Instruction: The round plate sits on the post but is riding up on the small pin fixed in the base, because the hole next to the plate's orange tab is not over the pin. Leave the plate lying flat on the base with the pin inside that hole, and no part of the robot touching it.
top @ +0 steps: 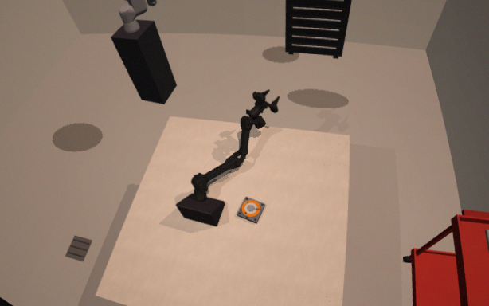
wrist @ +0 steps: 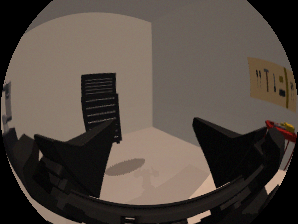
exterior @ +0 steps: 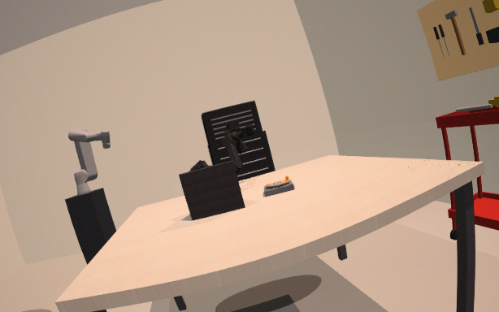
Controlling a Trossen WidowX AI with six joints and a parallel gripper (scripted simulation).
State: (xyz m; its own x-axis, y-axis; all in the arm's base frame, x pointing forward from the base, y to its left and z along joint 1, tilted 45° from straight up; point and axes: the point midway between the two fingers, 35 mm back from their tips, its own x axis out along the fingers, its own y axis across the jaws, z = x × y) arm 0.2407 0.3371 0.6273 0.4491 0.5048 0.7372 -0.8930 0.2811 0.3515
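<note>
The plate is 70 mm ahead of my gripper tip, 660 mm to the right of it and 260 mm below it. The rest, counted from my gripper tip: grey square base 50 mm ahead, 660 mm to the right, 280 mm below.
</note>
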